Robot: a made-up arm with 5 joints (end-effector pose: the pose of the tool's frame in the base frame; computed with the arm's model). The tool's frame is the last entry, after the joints. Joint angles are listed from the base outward.
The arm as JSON. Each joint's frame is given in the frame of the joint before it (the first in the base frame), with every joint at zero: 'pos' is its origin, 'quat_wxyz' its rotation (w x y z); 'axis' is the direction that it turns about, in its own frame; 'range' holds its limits. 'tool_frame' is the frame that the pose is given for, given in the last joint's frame.
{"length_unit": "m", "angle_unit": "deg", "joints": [
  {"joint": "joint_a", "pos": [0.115, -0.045, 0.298], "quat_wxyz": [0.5, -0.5, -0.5, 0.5], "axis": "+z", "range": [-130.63, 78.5]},
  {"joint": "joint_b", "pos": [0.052, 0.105, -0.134], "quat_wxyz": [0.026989, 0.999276, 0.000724, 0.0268], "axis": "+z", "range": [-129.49, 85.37]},
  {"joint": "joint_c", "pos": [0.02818, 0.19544, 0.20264], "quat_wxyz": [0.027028, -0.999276, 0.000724, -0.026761], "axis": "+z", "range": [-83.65, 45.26]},
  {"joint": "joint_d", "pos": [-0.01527, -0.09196, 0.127], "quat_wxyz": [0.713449, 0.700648, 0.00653, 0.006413], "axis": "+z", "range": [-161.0, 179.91]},
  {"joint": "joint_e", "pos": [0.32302, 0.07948, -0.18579], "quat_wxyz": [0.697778, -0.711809, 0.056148, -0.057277], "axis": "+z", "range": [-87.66, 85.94]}
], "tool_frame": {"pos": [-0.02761, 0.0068, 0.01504], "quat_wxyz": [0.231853, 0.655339, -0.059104, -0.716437]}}
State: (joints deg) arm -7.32 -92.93 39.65 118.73 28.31
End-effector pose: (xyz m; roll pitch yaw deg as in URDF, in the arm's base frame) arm 0.0801 0.3029 0.4136 173.76 66.51 -156.99
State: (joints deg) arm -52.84 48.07 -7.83 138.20 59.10
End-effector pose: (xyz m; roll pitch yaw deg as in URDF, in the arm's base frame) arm 0.1956 0.0232 0.0009 -102.27 -21.87 -152.84
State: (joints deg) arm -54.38 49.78 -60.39 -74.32 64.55
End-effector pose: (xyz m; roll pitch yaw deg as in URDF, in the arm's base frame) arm 0.5987 -0.2543 0.3903 178.78 27.17 61.34
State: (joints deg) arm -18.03 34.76 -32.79 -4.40 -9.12
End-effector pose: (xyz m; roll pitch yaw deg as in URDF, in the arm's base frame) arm 0.2441 0.0317 0.6474 162.31 15.73 -26.03
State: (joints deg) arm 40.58 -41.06 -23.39 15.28 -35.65
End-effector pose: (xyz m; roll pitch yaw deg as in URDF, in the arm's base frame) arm 0.1529 0.1611 -0.1083 50.53 -21.71 14.03
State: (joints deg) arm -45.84 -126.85 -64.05 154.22 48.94
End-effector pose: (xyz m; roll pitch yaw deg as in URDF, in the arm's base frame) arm 0.2609 -0.0652 0.2862 38.33 -4.83 155.04
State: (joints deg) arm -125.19 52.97 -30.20 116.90 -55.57
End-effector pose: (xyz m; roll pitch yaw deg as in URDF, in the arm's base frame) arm 0.0790 0.1292 0.4082 -40.10 39.41 -83.50
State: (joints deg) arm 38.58 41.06 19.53 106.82 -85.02
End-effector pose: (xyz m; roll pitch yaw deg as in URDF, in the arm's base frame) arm 0.0394 -0.2760 0.3435 157.65 16.97 74.81
